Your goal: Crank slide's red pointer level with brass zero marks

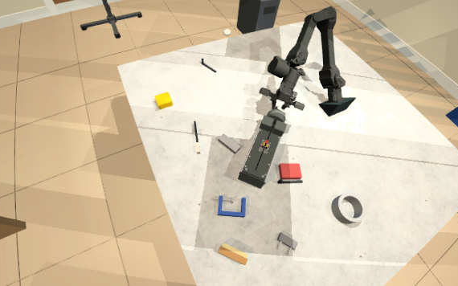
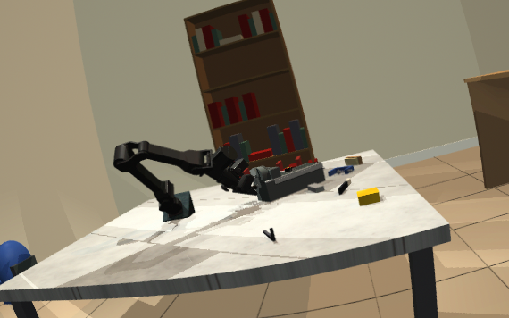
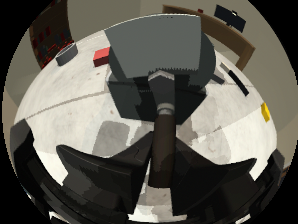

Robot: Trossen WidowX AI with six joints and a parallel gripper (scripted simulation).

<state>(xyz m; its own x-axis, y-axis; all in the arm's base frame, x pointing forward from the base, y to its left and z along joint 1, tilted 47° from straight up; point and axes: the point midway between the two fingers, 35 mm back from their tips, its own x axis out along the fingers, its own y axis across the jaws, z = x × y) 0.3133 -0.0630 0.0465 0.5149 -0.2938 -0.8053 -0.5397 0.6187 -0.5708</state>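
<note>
The crank handle is 20 mm above my gripper tip, 10 mm to the right of it and 10 mm behind it. Round my gripper tip: grey block (210 mm ahead, 30 mm below); then red pointer (120 mm ahead, 90 mm to the left, 50 mm above); then red block (210 mm to the left, 80 mm ahead, 20 mm below).
</note>
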